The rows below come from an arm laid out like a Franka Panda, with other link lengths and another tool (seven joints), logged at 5 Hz.
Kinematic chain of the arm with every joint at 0, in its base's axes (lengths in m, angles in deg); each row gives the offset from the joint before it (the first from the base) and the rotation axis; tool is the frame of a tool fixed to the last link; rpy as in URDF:
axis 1: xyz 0 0 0.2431 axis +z
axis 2: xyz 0 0 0 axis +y
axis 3: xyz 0 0 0.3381 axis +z
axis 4: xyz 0.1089 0 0 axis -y
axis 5: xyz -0.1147 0 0.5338 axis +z
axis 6: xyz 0 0 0 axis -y
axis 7: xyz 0.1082 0 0 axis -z
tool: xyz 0.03 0.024 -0.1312 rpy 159 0 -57.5
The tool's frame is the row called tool.
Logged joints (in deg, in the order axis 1, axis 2, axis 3, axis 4, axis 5, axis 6, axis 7), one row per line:
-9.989, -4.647, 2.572, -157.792, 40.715, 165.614, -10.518
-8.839, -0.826, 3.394, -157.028, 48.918, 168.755, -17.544
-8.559, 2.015, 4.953, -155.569, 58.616, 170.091, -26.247
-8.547, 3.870, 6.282, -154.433, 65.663, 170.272, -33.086
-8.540, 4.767, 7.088, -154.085, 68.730, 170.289, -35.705
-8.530, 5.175, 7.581, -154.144, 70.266, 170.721, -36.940
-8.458, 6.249, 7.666, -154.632, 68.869, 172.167, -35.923
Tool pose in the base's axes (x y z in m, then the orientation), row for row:
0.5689, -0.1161, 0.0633, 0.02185, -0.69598, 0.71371, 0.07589
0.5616, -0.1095, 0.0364, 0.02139, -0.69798, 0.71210, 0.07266
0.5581, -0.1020, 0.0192, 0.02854, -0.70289, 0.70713, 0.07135
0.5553, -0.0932, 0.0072, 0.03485, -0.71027, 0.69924, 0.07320
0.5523, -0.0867, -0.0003, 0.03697, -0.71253, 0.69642, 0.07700
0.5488, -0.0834, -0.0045, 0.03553, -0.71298, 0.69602, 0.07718
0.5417, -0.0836, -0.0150, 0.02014, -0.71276, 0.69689, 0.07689
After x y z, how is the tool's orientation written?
As a quaternion, w x y z.
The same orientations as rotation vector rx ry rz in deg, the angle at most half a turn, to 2 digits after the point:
-123.56, 126.71, 13.47
-123.95, 126.46, 12.90
-124.27, 125.02, 12.61
-125.09, 123.15, 12.89
-125.32, 122.49, 13.54
-125.51, 122.53, 13.59
-126.68, 123.86, 13.67

